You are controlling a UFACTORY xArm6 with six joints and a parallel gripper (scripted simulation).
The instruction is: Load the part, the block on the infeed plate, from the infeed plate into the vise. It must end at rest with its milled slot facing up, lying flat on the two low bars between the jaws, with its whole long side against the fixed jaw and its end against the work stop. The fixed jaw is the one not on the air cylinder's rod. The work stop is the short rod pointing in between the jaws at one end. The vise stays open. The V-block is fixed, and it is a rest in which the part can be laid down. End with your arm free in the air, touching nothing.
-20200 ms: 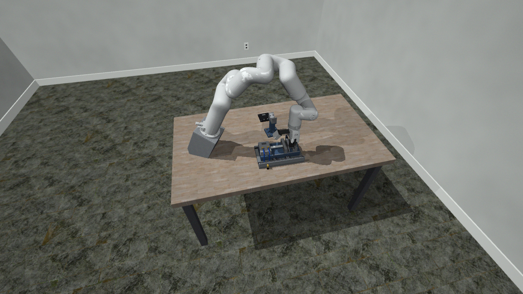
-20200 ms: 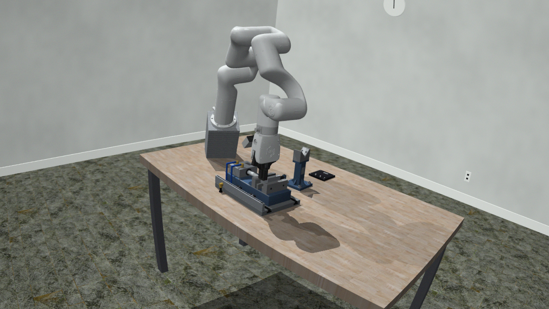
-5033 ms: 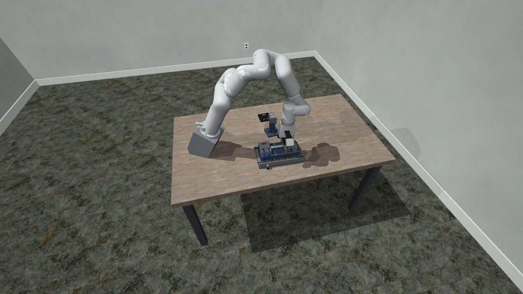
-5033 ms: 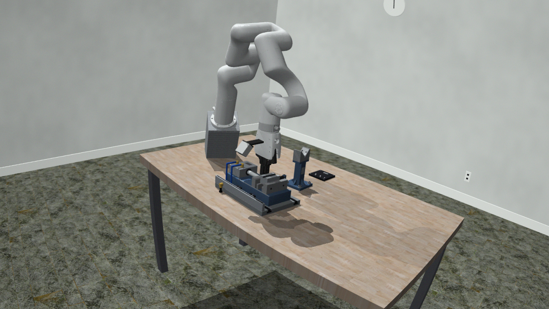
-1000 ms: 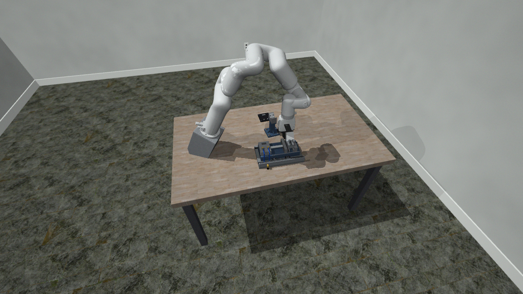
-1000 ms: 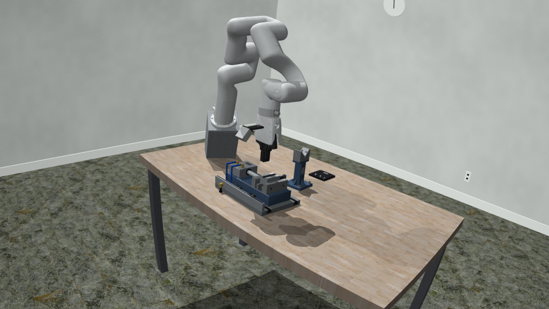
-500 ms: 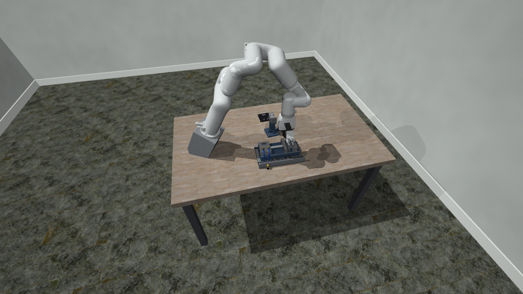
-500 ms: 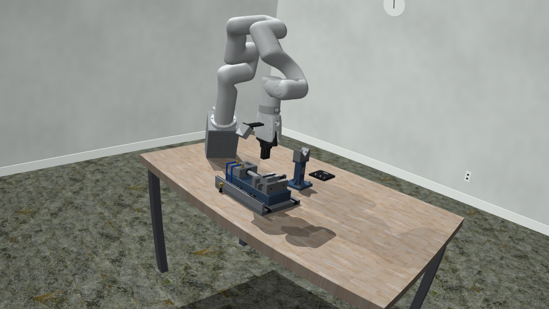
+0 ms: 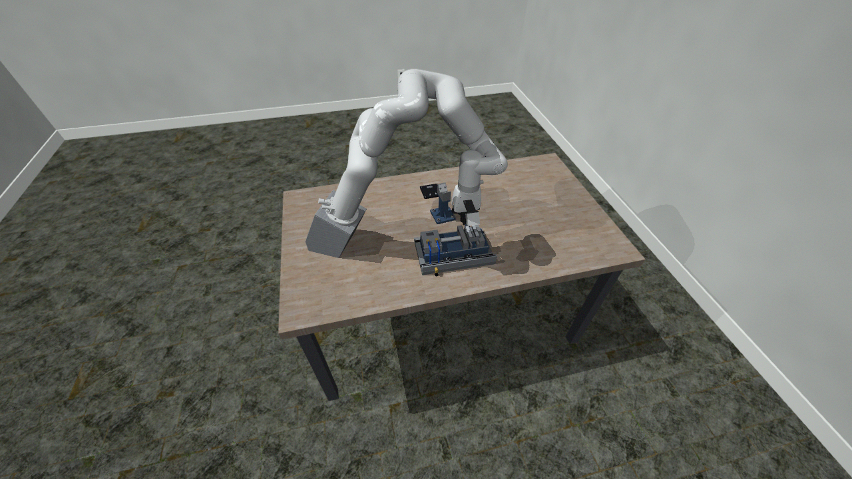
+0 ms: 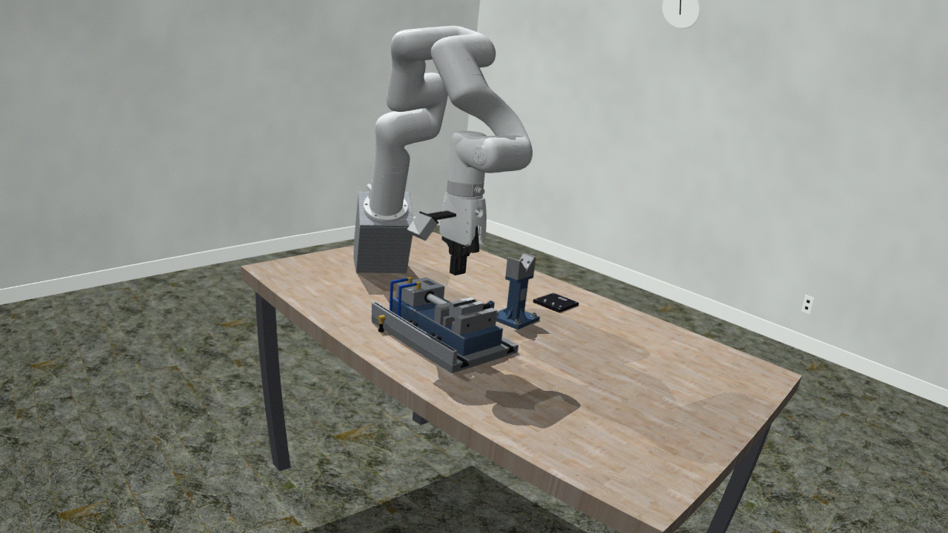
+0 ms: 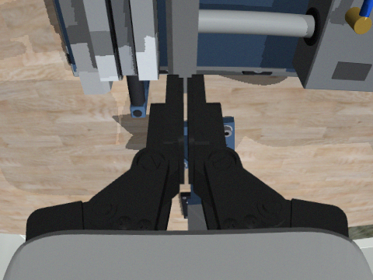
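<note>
The grey block is 4 cm ahead of my hand and 8 cm below it. Also, from my hand: cylinder rod (5 cm behind, 1 cm to the left, 11 cm below); then dark work stop rod (4 cm ahead, 5 cm to the left, 9 cm below); then moving jaw (11 cm below).
</note>
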